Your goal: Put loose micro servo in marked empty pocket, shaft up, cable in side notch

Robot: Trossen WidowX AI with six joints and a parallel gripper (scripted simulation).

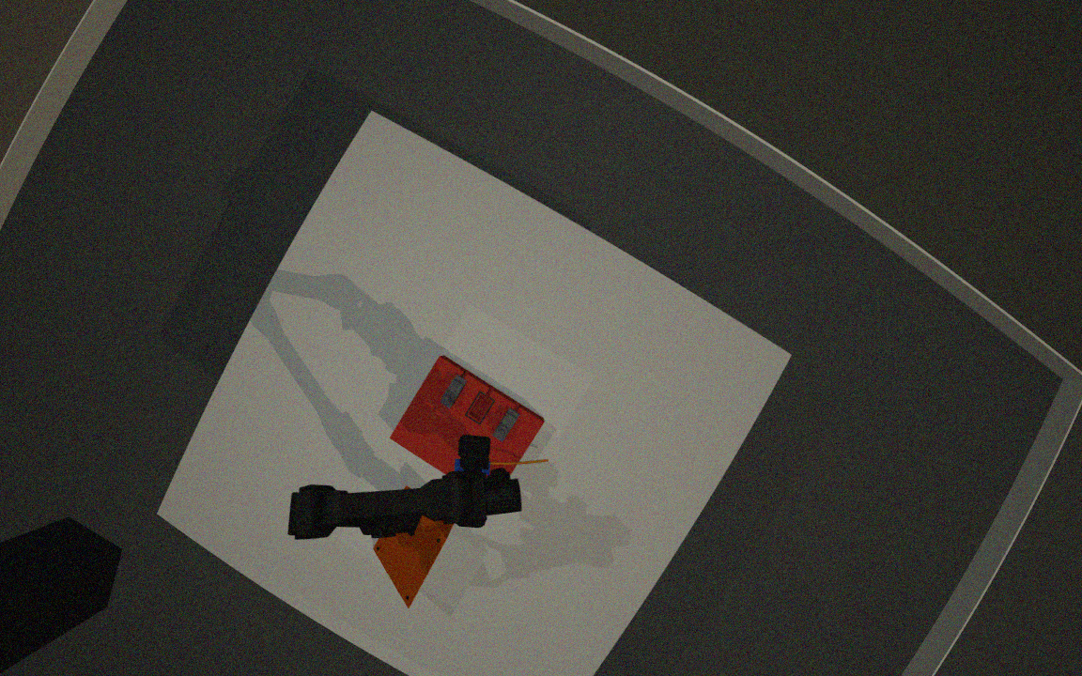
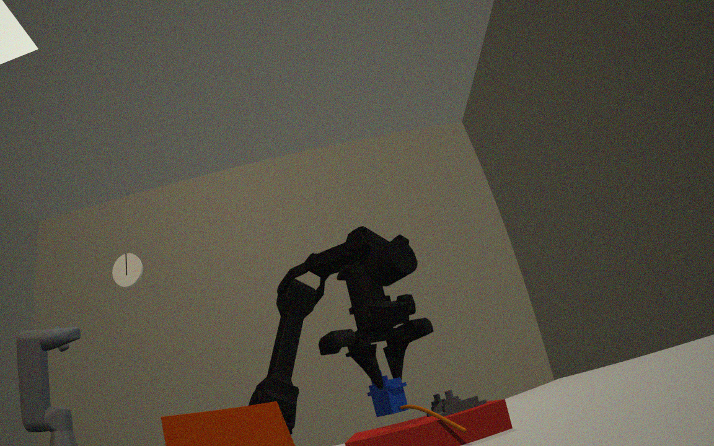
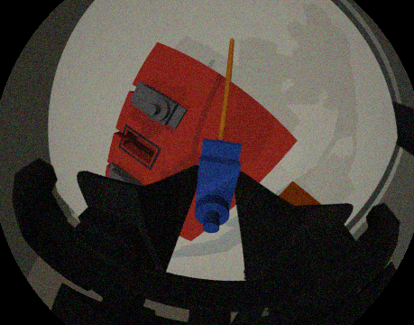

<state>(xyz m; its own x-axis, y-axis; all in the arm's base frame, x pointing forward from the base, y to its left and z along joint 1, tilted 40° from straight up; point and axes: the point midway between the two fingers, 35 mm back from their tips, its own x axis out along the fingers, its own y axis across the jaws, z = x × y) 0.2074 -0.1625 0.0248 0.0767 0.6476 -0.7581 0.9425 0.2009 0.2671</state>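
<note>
The red deck is 10 cm below my gripper tip and 7 cm to the left of it.
</note>
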